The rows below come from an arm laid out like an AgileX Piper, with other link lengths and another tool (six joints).
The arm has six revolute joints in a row. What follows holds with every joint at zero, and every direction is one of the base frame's.
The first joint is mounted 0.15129 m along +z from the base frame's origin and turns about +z.
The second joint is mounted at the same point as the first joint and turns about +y.
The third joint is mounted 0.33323 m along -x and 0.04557 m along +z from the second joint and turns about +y.
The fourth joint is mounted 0.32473 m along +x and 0.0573 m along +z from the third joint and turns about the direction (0.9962, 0, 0.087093).
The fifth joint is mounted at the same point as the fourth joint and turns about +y.
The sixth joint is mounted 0.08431 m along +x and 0.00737 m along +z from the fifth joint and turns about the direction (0.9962, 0, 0.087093).
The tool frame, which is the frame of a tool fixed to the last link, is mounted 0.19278 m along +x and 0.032 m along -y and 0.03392 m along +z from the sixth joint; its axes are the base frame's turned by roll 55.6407, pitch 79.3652 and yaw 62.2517 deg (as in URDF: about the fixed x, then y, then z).
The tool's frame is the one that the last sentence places.
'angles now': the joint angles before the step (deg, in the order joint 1, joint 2, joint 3, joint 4, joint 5, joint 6). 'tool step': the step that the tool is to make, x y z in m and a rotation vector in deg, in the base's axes. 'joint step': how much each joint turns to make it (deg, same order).
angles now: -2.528 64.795 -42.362 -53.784 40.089 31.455
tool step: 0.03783 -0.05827 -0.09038 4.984 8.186 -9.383
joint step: -7.988 20.447 -7.830 0.561 -2.594 4.724
